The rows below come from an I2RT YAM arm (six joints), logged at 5 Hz.
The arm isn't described. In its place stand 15 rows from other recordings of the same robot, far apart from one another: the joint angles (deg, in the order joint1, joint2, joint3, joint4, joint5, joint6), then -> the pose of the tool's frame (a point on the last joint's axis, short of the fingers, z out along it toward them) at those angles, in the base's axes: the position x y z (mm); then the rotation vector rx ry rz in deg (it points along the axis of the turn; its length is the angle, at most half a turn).
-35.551 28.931 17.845 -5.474 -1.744 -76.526 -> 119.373 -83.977 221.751 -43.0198 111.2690 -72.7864
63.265 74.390 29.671 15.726 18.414 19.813 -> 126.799 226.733 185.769 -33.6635 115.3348 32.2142
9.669 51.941 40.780 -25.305 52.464 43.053 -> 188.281 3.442 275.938 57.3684 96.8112 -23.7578
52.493 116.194 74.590 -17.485 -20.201 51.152 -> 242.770 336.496 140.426 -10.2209 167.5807 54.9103
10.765 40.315 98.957 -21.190 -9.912 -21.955 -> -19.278 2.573 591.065 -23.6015 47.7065 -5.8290
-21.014 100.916 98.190 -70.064 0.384 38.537 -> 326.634 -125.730 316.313 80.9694 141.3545 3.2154
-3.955 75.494 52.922 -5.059 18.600 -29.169 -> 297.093 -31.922 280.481 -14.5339 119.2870 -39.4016
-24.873 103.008 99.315 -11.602 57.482 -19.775 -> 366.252 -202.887 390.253 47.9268 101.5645 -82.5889
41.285 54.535 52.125 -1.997 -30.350 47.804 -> 152.352 157.712 370.119 -20.5480 107.3348 89.3293
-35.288 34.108 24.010 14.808 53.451 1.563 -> 104.296 -108.850 285.472 68.7810 63.9360 -65.6560
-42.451 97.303 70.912 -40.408 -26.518 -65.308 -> 262.630 -218.701 222.912 -35.6645 140.9677 -3.9095
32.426 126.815 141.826 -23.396 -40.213 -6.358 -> 409.211 287.184 431.506 -61.0255 81.1829 53.3943
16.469 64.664 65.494 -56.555 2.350 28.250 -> 204.520 58.939 325.109 15.9871 145.9093 14.4337
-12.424 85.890 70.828 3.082 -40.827 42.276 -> 348.756 -52.999 350.143 19.3366 103.5947 57.3364
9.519 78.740 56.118 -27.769 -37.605 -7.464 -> 275.352 68.199 254.826 -36.1544 130.5314 46.6342
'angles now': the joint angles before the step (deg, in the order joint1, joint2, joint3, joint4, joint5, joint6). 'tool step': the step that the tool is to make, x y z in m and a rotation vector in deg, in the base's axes. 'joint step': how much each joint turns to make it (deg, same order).
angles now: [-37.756 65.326 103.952 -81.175 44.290 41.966]
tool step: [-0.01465 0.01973 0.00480 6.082 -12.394 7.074]
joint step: [-0.006 -3.377 1.223 -2.079 -13.508 5.841]
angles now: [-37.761 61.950 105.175 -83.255 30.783 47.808]
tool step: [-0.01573 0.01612 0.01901 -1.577 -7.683 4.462]
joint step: [0.016 -1.822 4.448 0.707 -5.627 0.147]
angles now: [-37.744 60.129 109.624 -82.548 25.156 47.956]
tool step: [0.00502 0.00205 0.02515 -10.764 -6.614 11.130]
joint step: [-0.021 -1.218 0.373 13.677 -8.161 -9.424]
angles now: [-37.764 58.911 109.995 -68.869 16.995 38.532]
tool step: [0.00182 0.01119 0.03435 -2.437 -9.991 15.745]
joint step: [0.008 3.312 9.260 3.425 -16.259 0.520]
